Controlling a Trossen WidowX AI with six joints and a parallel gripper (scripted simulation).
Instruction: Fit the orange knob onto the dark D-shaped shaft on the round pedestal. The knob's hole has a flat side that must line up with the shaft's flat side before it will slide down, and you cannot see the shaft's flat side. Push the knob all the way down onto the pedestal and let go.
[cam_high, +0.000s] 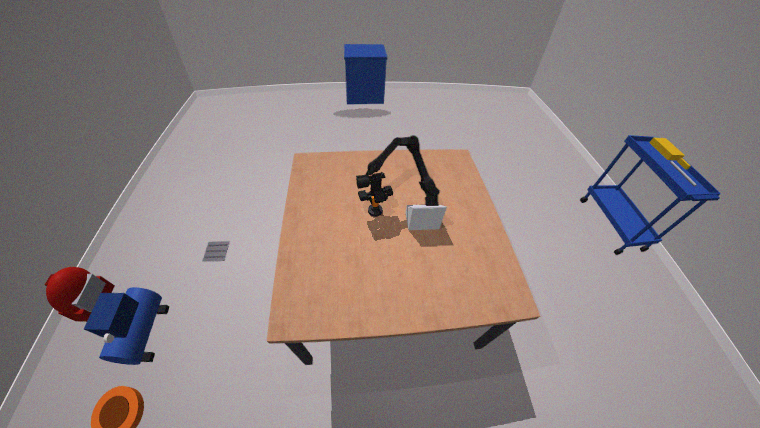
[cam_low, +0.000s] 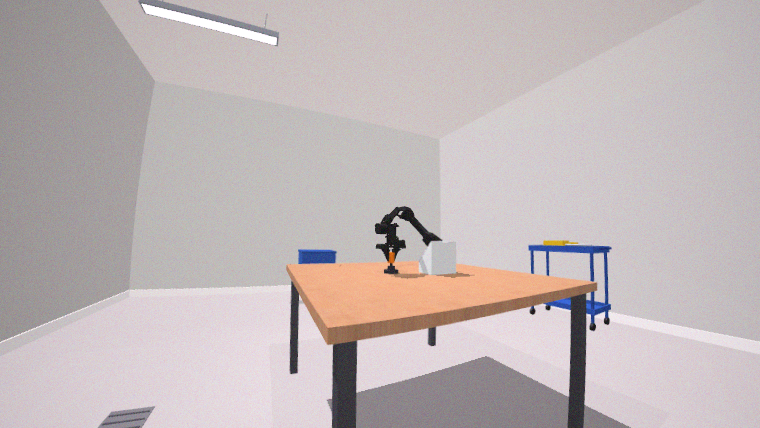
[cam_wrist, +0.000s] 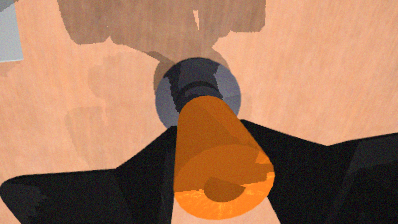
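Right now the orange knob is 2 cm above my gripper tip. The rest, counted from my gripper tip: dark round pedestal 4 cm below.
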